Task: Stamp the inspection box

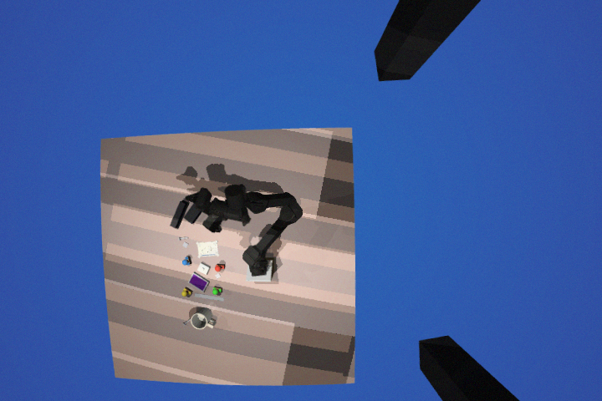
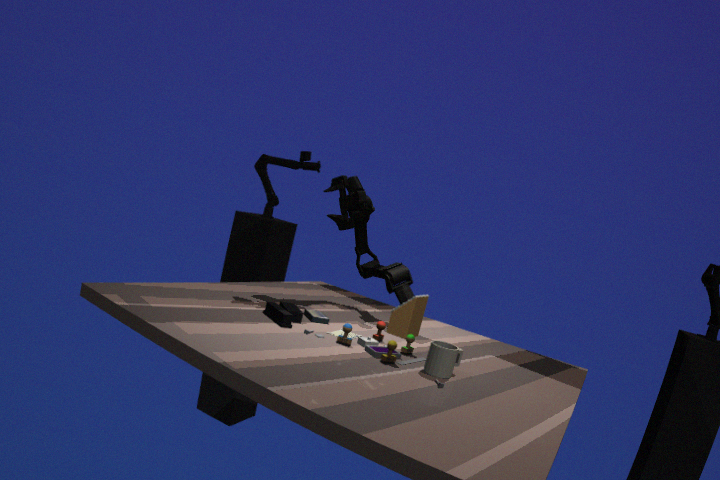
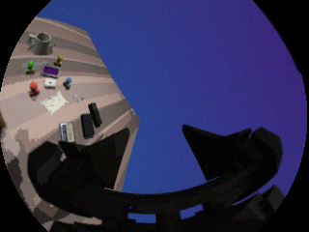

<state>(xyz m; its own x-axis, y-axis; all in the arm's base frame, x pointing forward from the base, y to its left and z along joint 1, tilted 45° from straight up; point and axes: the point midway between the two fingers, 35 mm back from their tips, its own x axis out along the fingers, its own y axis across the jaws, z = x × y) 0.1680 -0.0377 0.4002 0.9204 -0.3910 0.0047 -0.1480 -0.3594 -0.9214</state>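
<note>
Right now my gripper tip is 42 cm to the right of the green-knobbed stamp, 36 cm above it and 6 cm short of it. From my gripper tip the other things lie so: pale card: 39 cm below, 22 cm to the left, 9 cm ahead; red-knobbed stamp: 36 cm below, 31 cm to the left, 3 cm ahead; blue-knobbed stamp: 36 cm below, 27 cm to the left, 19 cm ahead.
</note>
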